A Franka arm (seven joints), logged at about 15 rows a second.
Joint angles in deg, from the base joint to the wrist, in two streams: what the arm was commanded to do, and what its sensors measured. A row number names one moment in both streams.
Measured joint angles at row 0:
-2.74, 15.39, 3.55, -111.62, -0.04, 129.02, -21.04
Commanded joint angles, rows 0 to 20:
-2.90, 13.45, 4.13, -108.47, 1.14, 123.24, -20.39
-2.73, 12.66, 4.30, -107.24, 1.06, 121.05, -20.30
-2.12, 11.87, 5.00, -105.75, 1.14, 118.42, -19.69
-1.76, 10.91, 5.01, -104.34, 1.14, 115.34, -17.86
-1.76, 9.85, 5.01, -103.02, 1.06, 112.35, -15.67
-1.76, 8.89, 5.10, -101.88, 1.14, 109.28, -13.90
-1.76, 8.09, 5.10, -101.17, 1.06, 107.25, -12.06
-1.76, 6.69, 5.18, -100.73, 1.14, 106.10, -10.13
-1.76, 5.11, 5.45, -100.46, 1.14, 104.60, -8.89
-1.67, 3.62, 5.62, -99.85, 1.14, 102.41, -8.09
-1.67, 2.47, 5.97, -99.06, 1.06, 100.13, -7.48
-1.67, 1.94, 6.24, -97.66, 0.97, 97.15, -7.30
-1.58, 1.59, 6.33, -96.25, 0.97, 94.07, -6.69
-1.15, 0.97, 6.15, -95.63, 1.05, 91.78, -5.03
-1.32, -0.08, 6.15, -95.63, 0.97, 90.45, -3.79
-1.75, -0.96, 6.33, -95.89, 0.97, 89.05, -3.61
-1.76, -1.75, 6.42, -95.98, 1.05, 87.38, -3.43
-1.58, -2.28, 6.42, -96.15, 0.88, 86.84, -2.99
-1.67, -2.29, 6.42, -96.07, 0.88, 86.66, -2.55
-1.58, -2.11, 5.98, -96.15, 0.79, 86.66, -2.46
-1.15, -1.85, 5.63, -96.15, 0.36, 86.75, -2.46
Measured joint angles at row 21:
-1.09, -1.97, 5.93, -95.92, 0.06, 87.29, -3.49
